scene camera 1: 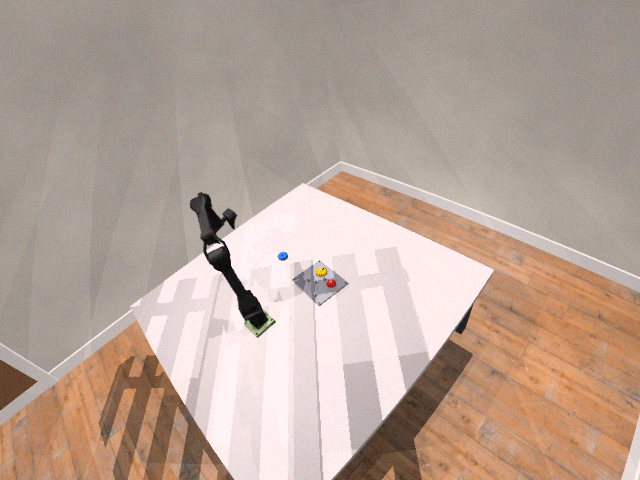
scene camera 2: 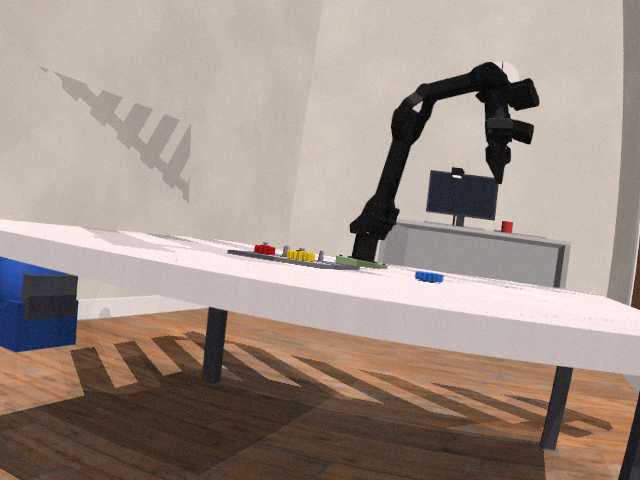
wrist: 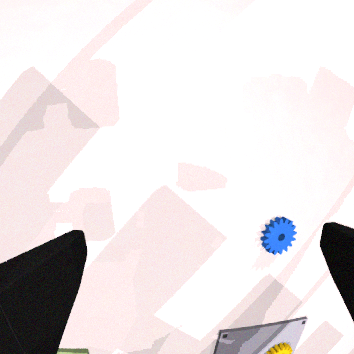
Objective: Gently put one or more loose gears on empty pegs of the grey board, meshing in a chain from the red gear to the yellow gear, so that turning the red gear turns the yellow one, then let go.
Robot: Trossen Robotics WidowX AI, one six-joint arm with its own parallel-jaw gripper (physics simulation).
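Pixels of known places: gripper, fingertip midpoint: (scene camera 1: 227, 236) (scene camera 2: 500, 176) (wrist: 207, 240); arm's base, link origin: (scene camera 1: 259, 321) (scene camera 2: 362, 260).
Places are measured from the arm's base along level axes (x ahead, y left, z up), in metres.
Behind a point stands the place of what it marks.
A loose blue gear (scene camera 1: 282, 255) {x 0.341, y 0.203, z -0.004 m} (scene camera 2: 429, 276) {x 0.364, y 0.200, z -0.002 m} (wrist: 279, 235) {x 0.343, y 0.194, z -0.008 m} lies flat on the table, apart from the grey board. The grey board (scene camera 1: 319, 300) {x 0.237, y -0.145, z -0.005 m} (scene camera 2: 237, 252) {x 0.388, y -0.167, z -0.008 m} (wrist: 235, 336) {x 0.280, y 0.029, z -0.005 m} lies on the table and bears several pegs. The red gear (scene camera 1: 331, 283) {x 0.331, y -0.139, z 0.012 m} (scene camera 2: 264, 250) {x 0.353, y -0.125, z 0.002 m} and the yellow gear (scene camera 1: 321, 271) {x 0.360, y -0.053, z 0.012 m} (scene camera 2: 300, 255) {x 0.389, y -0.040, z 0.004 m} (wrist: 280, 349) {x 0.364, y -0.026, z 0.008 m} sit on the board, near each other. My gripper (scene camera 2: 498, 181) {x 0.160, y 0.313, z 0.226 m} (wrist: 207, 240) {x 0.160, y 0.313, z 0.226 m} is open and empty, high above the table. In the wrist view the blue gear shows between the fingertips, nearer the right one, far below them.
The arm's green base plate (scene camera 1: 269, 322) {x 0.022, y -0.046, z 0.004 m} (scene camera 2: 351, 261) {x 0.050, y -0.016, z -0.004 m} is on the table (scene camera 1: 372, 222) {x 0.790, y -0.046, z -0.013 m} (scene camera 2: 310, 289) {x 0.861, y 0.119, z -0.014 m}, beside the board. Behind the table in scene camera 2 are a monitor (scene camera 2: 461, 195) and a red cup (scene camera 2: 507, 226) on a grey cabinet (scene camera 2: 465, 258). A blue bin (scene camera 2: 46, 330) stands at the left.
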